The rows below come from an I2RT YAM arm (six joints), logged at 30 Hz.
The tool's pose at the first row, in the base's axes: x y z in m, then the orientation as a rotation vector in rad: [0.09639 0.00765 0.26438 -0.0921 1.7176 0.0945]
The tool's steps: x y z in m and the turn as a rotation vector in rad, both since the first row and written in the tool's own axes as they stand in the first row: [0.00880 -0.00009 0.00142 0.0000 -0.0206 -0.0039]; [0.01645 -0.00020 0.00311 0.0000 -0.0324 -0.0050]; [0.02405 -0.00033 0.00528 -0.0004 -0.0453 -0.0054]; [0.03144 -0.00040 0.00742 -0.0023 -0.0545 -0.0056]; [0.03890 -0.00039 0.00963 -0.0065 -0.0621 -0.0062]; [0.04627 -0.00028 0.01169 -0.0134 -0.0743 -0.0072]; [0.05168 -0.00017 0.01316 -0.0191 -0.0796 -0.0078]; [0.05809 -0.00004 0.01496 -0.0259 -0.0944 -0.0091]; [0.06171 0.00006 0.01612 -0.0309 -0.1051 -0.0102]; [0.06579 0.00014 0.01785 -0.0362 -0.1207 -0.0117]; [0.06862 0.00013 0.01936 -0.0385 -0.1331 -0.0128]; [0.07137 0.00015 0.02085 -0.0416 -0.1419 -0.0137]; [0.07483 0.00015 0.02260 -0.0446 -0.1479 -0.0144]
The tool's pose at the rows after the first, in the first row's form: [0.09649 0.00766 0.25547 -0.0942 1.6968 0.0923]; [0.09703 0.00769 0.24765 -0.0944 1.6849 0.0918]; [0.09806 0.00776 0.23981 -0.0942 1.6720 0.0923]; [0.09907 0.00789 0.23219 -0.0952 1.6628 0.0940]; [0.10014 0.00810 0.22448 -0.0983 1.6550 0.0974]; [0.10106 0.00840 0.21689 -0.1035 1.6425 0.1029]; [0.10169 0.00864 0.21132 -0.1078 1.6370 0.1075]; [0.10249 0.00893 0.20472 -0.1129 1.6218 0.1127]; [0.10308 0.00914 0.20097 -0.1168 1.6109 0.1164]; [0.10417 0.00939 0.19668 -0.1209 1.5950 0.1202]; [0.10524 0.00953 0.19366 -0.1227 1.5824 0.1216]; [0.10629 0.00970 0.19072 -0.1251 1.5734 0.1238]; [0.10750 0.00988 0.18704 -0.1274 1.5672 0.1260]
